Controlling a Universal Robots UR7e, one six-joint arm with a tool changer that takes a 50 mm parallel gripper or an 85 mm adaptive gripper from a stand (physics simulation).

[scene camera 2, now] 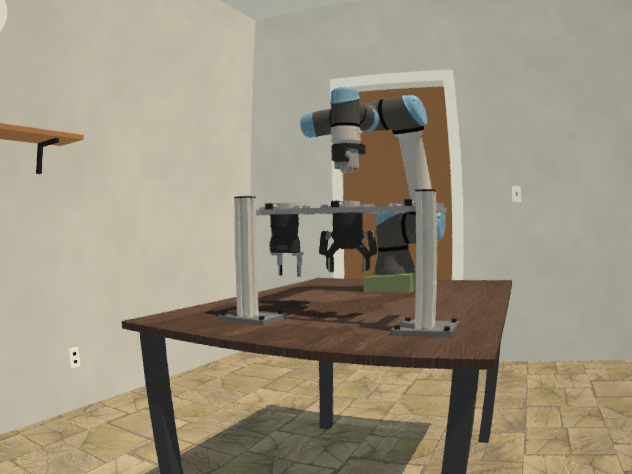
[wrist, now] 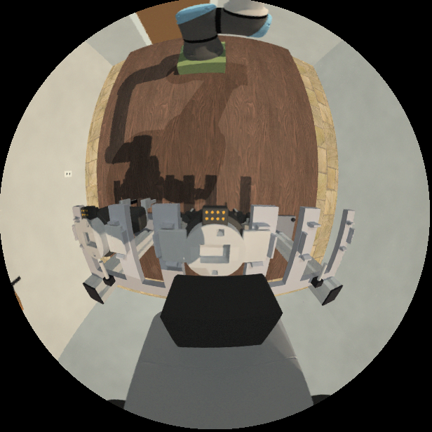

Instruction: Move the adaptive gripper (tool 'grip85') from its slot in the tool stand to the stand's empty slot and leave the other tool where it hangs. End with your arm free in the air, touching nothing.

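Seen in the pictures: hand, its tool point: [scene camera 2: 346, 168]; arm's base, origin of its link: [scene camera 2: 395, 272].
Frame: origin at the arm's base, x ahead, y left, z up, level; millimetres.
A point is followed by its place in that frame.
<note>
The adaptive gripper [scene camera 2: 348, 230] [wrist: 215, 265] hangs in the middle slot of the tool stand [scene camera 2: 425, 265] @(y 151, x 779, z 90 mm) [wrist: 167, 215], its two fingers apart and empty. In the wrist view its round coupling plate faces up, with a black contact block at its edge. The arm's bare tool changer [scene camera 2: 347, 160] @(y -45, x 648, z 337 mm) is above it, with a visible gap and no tool attached. The parallel gripper [scene camera 2: 284, 233] hangs in the left slot, fingers apart; its coupling plate shows at the left in the wrist view. The right slot is empty, between the outer right fork arms in the wrist view.
The stand's left post [scene camera 2: 246, 255] @(y -289, x 712, z 106 mm) and right post stand on foot plates on the wooden table [scene camera 2: 326, 336] @(y -60, x 822, z -63 mm) [wrist: 270, 125]. The arm's base is on a green block [scene camera 2: 389, 282] @(y -10, x 92, z -27 mm) [wrist: 202, 65] behind the stand. A wall shelf [scene camera 2: 45, 135] is at the far left.
</note>
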